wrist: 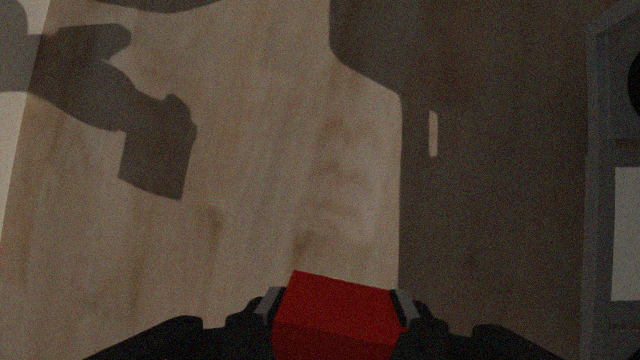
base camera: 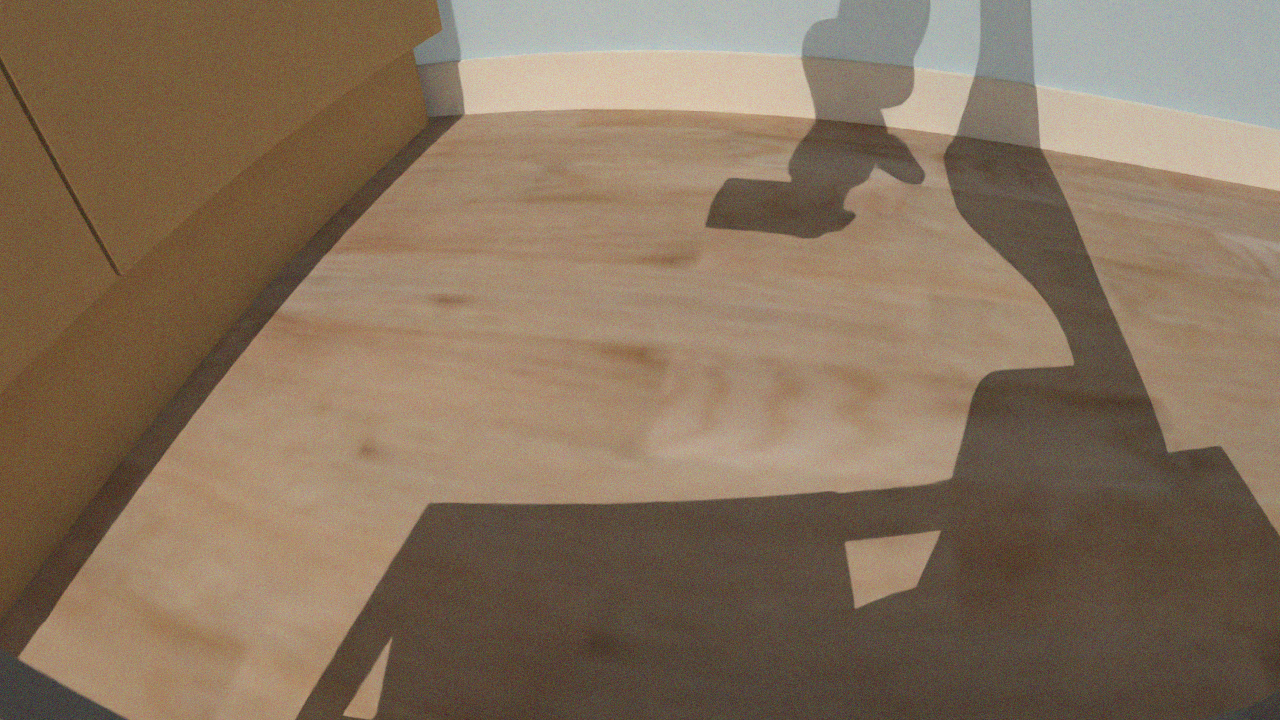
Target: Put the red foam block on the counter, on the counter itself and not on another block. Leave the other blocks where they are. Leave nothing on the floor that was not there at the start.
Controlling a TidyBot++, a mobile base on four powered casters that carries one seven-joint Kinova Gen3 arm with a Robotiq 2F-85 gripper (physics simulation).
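Note:
The red foam block (wrist: 336,312) is at the bottom middle of the wrist view, between the two fingertips. My gripper (wrist: 337,309) is shut on it, with a grey pad against each side. The block is held up above the wooden floor, and its lower part is cut off by the view's edge. Neither the gripper nor the block shows in the base camera view; the shadow of the arm and the held block falls on the floor there. The counter top and the other blocks do not show in either view.
A brown cabinet (base camera: 205,116) stands along the left in the base camera view. A pale blue wall (base camera: 626,26) with a cream baseboard (base camera: 626,85) runs across the back. The wooden floor (base camera: 537,402) (wrist: 260,150) carries the robot's shadow. Part of the grey base (wrist: 592,200) shows at the right in the wrist view.

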